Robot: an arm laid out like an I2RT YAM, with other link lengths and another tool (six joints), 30 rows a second.
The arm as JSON. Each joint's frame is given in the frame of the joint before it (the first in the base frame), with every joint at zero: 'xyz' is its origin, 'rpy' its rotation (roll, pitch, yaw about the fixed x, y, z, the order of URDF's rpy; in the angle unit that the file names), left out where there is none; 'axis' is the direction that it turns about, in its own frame. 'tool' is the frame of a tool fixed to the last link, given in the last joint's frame.
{
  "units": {
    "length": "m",
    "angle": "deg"
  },
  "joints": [
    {
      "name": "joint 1",
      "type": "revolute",
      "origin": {
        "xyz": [
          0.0,
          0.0,
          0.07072
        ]
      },
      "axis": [
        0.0,
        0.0,
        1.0
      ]
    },
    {
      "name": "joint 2",
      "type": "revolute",
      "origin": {
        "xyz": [
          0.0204,
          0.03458,
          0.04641
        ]
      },
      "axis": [
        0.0,
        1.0,
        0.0
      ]
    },
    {
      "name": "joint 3",
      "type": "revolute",
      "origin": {
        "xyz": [
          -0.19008,
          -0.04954,
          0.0
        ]
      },
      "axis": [
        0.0,
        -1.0,
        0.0
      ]
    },
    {
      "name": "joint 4",
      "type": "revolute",
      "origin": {
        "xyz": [
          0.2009,
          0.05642,
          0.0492
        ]
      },
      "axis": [
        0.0,
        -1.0,
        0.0
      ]
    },
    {
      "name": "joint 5",
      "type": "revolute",
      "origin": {
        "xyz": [
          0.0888,
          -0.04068,
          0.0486
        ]
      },
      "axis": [
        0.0,
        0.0,
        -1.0
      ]
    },
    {
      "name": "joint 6",
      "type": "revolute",
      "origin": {
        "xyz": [
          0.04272,
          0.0,
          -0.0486
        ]
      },
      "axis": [
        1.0,
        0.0,
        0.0
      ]
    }
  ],
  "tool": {
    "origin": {
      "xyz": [
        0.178,
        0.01,
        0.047
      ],
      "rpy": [
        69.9,
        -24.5,
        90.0
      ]
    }
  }
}
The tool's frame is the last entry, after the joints.
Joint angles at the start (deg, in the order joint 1, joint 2, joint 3, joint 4, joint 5, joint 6):
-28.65, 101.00, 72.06, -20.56, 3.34, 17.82
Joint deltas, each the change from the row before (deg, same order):
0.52, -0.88, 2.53, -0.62, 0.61, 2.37
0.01, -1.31, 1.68, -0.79, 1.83, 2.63
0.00, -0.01, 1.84, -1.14, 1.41, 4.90
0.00, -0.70, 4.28, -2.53, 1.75, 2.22
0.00, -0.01, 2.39, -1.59, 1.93, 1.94
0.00, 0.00, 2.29, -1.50, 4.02, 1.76
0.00, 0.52, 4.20, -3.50, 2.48, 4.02
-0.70, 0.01, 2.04, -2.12, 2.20, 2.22
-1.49, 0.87, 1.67, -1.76, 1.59, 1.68
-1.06, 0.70, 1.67, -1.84, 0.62, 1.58
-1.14, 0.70, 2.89, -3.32, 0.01, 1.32
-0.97, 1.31, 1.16, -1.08, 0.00, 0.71
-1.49, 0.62, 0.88, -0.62, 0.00, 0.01
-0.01, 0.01, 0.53, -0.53, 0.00, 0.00
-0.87, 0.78, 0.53, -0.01, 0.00, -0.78
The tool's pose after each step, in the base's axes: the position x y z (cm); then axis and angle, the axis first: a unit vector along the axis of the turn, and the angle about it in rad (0 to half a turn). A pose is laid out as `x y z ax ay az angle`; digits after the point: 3 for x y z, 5 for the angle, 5 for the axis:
43.309 -25.563 7.011 0.94331 0.08306 0.32135 2.31216
43.220 -26.545 9.150 0.94244 0.05025 0.33057 2.28034
42.912 -27.439 10.150 0.94322 0.00012 0.33217 2.28053
42.951 -28.411 13.140 0.93807 -0.03087 0.34506 2.24976
42.583 -29.206 14.468 0.93707 -0.05675 0.34450 2.22805
41.633 -30.532 15.928 0.93798 -0.08885 0.33511 2.17623
40.802 -31.438 17.479 0.93424 -0.13501 0.33011 2.16441
39.547 -32.524 18.356 0.93229 -0.16905 0.31977 2.14330
38.090 -33.965 18.334 0.93253 -0.19989 0.30073 2.12793
37.095 -34.818 18.322 0.93134 -0.22264 0.28816 2.12775
36.086 -35.460 18.565 0.93079 -0.24052 0.27528 2.13577
35.494 -36.131 17.911 0.93192 -0.25122 0.26158 2.14186
34.603 -37.084 17.812 0.93138 -0.26278 0.25193 2.13720
34.563 -37.067 17.990 0.93140 -0.26284 0.25180 2.13721
34.216 -37.683 17.749 0.93341 -0.26246 0.24466 2.13052

